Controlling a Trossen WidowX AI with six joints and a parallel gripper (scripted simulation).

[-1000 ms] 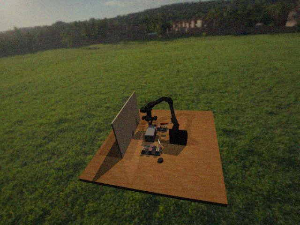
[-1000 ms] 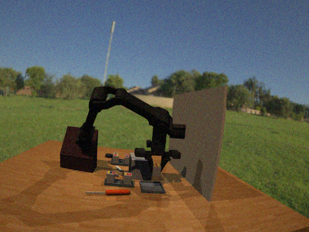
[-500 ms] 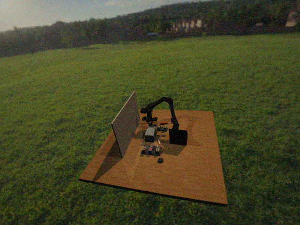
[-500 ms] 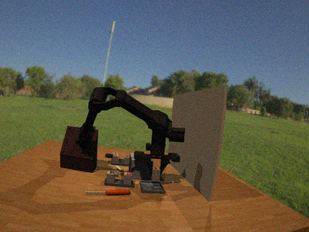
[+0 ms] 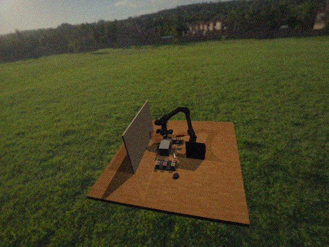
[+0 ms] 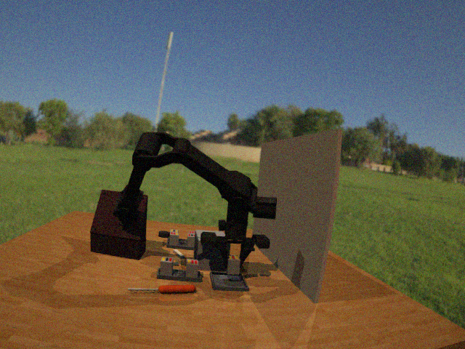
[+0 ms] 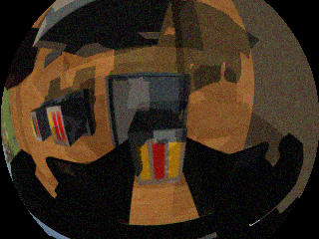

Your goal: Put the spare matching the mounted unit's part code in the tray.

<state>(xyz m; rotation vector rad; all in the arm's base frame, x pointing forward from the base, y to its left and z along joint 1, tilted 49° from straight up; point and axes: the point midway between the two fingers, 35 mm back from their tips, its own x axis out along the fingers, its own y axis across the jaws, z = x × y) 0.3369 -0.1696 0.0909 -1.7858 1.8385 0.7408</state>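
Now: gripper tip 20 mm below the spare. From my gripper tip the other things lie so: mounted unit (190 mm to the left, 50 mm behind, 10 mm above); tall grey panel (190 mm to the left, 190 mm ahead, 180 mm above); tray (40 mm below, 10 mm behind).
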